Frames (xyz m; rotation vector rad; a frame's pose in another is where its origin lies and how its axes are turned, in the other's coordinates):
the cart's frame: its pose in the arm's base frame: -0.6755 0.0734 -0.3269 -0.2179 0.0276 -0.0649
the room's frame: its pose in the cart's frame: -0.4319 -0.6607 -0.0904 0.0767 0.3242 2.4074
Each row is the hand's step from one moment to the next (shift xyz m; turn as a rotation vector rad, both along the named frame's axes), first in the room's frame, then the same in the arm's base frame.
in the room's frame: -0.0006 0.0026 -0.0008 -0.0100 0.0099 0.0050
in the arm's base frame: -0.0015 -0.0023 0.0005 0.0014 -0.0108 0.0102
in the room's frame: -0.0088 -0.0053 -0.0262 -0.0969 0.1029 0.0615
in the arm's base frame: 0.0049 -0.0134 -0.0243 0.0115 -0.1039 0.1133
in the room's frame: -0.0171 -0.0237 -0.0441 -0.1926 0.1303 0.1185
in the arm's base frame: 0.0199 -0.0150 -0.0467 0.0722 -0.1627 0.1908
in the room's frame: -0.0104 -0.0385 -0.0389 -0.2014 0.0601 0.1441
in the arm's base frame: 0.0261 0.0007 -0.0492 0.1306 -0.1155 0.1858
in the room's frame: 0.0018 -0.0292 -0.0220 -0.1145 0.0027 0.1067
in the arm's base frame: 0.0142 0.0101 -0.0322 0.1001 -0.0365 0.1147
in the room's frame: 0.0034 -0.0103 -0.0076 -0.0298 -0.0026 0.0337
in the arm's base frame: 0.0031 0.0055 -0.0116 0.0294 -0.0051 0.0338
